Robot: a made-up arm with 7 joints. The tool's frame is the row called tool.
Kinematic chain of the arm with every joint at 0, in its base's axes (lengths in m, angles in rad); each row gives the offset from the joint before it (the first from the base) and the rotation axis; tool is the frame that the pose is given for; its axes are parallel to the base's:
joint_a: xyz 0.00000 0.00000 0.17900 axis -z
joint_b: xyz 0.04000 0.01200 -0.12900 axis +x
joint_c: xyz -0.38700 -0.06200 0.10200 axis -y
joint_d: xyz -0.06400 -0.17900 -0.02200 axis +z
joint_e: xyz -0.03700 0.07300 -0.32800 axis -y
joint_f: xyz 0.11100 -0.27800 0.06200 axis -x
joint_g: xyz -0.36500 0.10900 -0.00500 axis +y
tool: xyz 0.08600 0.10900 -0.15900
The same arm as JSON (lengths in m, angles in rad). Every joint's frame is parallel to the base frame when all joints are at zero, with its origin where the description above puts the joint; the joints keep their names.
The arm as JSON. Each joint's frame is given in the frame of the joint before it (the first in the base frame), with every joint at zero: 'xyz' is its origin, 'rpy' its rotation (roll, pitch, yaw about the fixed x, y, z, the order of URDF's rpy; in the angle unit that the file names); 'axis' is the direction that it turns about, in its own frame. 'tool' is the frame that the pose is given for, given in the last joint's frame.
{
  "units": {
    "length": "m",
    "angle": "rad"
  },
  "joints": [
    {
      "name": "joint_a",
      "type": "revolute",
      "origin": {
        "xyz": [
          0.0,
          0.0,
          0.179
        ],
        "rpy": [
          0.0,
          0.0,
          0.0
        ]
      },
      "axis": "-z"
    },
    {
      "name": "joint_b",
      "type": "revolute",
      "origin": {
        "xyz": [
          0.04,
          0.012,
          -0.129
        ],
        "rpy": [
          0.0,
          0.0,
          0.0
        ]
      },
      "axis": "+x"
    },
    {
      "name": "joint_c",
      "type": "revolute",
      "origin": {
        "xyz": [
          -0.387,
          -0.062,
          0.102
        ],
        "rpy": [
          0.0,
          0.0,
          0.0
        ]
      },
      "axis": "-y"
    },
    {
      "name": "joint_d",
      "type": "revolute",
      "origin": {
        "xyz": [
          -0.064,
          -0.179,
          -0.022
        ],
        "rpy": [
          0.0,
          0.0,
          0.0
        ]
      },
      "axis": "+z"
    },
    {
      "name": "joint_e",
      "type": "revolute",
      "origin": {
        "xyz": [
          -0.037,
          0.073,
          -0.328
        ],
        "rpy": [
          0.0,
          0.0,
          0.0
        ]
      },
      "axis": "-y"
    },
    {
      "name": "joint_f",
      "type": "revolute",
      "origin": {
        "xyz": [
          0.111,
          -0.278,
          0.062
        ],
        "rpy": [
          0.0,
          0.0,
          0.0
        ]
      },
      "axis": "-x"
    },
    {
      "name": "joint_g",
      "type": "revolute",
      "origin": {
        "xyz": [
          -0.365,
          0.109,
          -0.005
        ],
        "rpy": [
          0.0,
          0.0,
          0.0
        ]
      },
      "axis": "+y"
    }
  ],
  "tool": {
    "origin": {
      "xyz": [
        0.086,
        0.109,
        -0.159
      ],
      "rpy": [
        0.0,
        0.0,
        0.0
      ]
    }
  }
}

